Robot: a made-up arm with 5 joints.
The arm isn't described. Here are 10 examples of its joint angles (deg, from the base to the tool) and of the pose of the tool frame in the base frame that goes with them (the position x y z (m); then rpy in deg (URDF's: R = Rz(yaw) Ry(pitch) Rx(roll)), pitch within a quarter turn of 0, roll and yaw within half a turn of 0).
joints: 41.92 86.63 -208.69 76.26 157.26
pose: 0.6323 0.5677 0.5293 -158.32 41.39 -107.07
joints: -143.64 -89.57 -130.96 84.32 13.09
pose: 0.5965 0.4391 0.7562 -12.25 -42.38 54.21
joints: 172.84 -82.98 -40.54 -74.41 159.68
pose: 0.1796 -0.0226 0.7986 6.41 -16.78 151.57
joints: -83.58 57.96 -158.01 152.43 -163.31
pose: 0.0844 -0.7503 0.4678 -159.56 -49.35 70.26
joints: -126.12 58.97 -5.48 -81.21 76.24
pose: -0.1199 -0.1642 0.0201 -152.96 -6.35 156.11
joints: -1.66 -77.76 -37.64 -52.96 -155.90
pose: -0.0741 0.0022 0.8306 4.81 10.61 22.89
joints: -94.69 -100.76 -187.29 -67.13 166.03
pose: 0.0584 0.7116 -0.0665 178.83 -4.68 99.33
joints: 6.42 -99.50 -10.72 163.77 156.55
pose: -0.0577 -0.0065 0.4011 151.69 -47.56 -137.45
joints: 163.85 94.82 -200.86 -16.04 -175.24
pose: -0.7935 0.2298 0.5128 7.54 57.61 172.76
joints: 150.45 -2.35 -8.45 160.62 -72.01
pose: -0.0988 0.0560 0.3096 -28.95 8.93 -103.87
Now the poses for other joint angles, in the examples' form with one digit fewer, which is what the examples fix.
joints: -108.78 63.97 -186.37 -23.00 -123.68
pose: -0.224 -0.659 0.836 29.9 18.4 -47.5
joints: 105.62 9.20 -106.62 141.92 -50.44
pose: -0.146 0.524 0.676 -142.9 26.5 165.1
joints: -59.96 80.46 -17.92 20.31 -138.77
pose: -0.019 0.033 -0.117 -100.8 -48.3 38.1
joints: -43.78 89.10 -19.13 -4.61 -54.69
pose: -0.033 0.031 -0.154 -119.3 31.7 29.8
